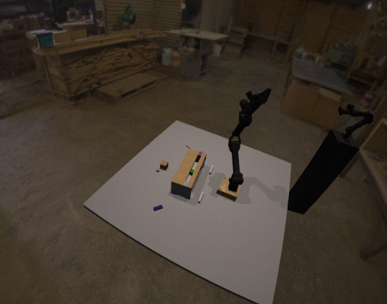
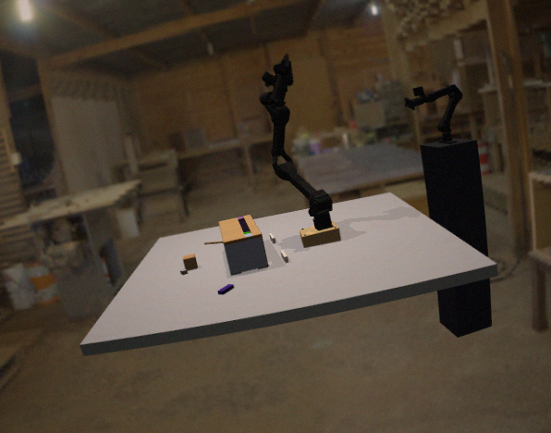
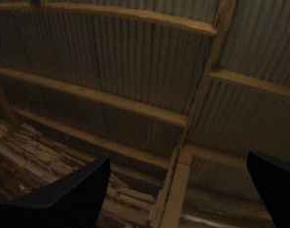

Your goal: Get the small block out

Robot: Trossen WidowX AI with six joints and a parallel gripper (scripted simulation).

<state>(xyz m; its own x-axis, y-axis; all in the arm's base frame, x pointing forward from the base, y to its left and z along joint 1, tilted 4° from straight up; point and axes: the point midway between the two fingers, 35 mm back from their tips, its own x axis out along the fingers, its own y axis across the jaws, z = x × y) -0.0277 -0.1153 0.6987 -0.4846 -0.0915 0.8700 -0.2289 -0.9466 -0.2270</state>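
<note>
Right now my gripper tip is 340 mm short of the block, 180 mm to the right of it and 680 mm above it. From my gripper tip the other things lie so: thin wooden stick (450 mm ahead, 160 mm to the right, 770 mm below).
</note>
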